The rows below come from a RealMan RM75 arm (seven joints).
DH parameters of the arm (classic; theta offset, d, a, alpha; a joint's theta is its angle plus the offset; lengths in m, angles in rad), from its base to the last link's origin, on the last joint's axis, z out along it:
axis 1: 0 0.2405 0 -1.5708
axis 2: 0 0 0 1.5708
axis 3: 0 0.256 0 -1.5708
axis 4: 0 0 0 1.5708
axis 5: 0 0.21 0 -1.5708
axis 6: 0 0 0 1.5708
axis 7: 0 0.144 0 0
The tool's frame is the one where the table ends.
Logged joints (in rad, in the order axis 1, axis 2, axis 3, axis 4, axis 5, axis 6, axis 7), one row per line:
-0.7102, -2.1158, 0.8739, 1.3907, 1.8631, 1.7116, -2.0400
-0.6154, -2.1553, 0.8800, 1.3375, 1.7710, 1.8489, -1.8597
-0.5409, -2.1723, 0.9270, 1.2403, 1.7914, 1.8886, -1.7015
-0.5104, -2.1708, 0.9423, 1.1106, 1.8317, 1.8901, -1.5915
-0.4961, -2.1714, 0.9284, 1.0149, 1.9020, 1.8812, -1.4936
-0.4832, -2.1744, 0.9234, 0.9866, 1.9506, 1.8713, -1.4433
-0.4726, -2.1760, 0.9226, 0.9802, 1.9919, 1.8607, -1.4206
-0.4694, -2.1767, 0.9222, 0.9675, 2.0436, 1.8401, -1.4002
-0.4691, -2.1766, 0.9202, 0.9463, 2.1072, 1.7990, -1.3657
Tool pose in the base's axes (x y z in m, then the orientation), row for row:
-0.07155, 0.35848, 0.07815, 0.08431, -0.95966, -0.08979, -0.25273
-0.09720, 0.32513, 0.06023, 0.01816, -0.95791, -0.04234, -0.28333
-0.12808, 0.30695, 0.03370, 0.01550, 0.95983, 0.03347, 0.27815
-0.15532, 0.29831, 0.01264, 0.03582, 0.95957, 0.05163, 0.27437
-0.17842, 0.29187, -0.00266, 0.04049, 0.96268, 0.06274, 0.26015
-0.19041, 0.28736, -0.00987, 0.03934, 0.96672, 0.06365, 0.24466
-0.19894, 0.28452, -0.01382, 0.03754, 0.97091, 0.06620, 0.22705
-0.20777, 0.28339, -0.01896, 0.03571, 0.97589, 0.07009, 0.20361
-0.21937, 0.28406, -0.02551, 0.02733, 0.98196, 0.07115, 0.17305
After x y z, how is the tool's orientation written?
As a quaternion, w x y z.
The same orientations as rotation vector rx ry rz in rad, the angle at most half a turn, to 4 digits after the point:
-2.8631, -0.2679, -0.7540
-2.9751, -0.1315, -0.8800
2.9860, 0.1041, 0.8653
2.9477, 0.1586, 0.8428
2.9488, 0.1922, 0.7969
2.9632, 0.1951, 0.7499
2.9794, 0.2031, 0.6967
2.9980, 0.2153, 0.6255
3.0324, 0.2197, 0.5344

